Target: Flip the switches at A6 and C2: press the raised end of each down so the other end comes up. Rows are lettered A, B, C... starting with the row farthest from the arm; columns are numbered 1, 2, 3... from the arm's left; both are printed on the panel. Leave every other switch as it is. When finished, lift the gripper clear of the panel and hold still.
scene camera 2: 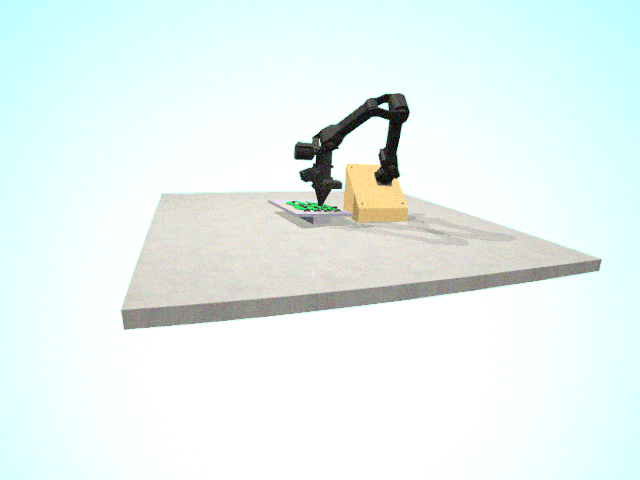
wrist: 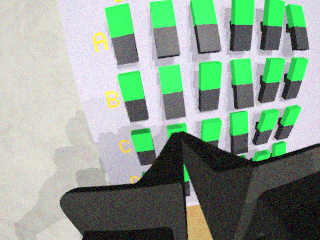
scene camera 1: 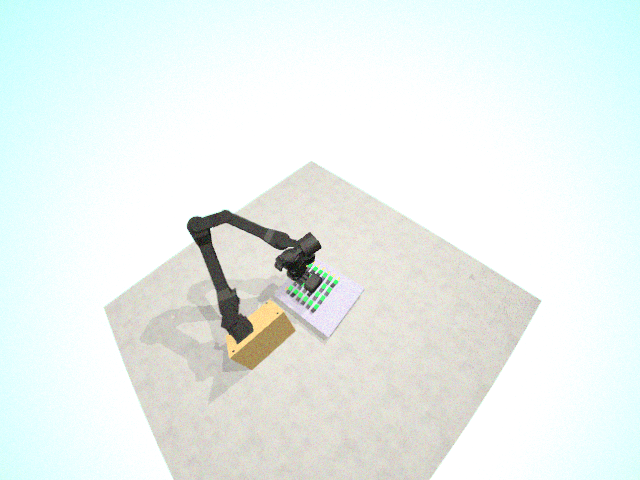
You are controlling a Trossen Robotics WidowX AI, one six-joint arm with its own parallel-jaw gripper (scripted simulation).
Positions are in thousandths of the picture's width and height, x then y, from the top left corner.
The gripper (scene camera 2: 501,428) is shut, with nothing in its grasp. Also in view: a rocker switch (wrist: 927,98).
The gripper shows as well in the wrist view (wrist: 558,573) and in scene camera 1 (scene camera 1: 473,589).
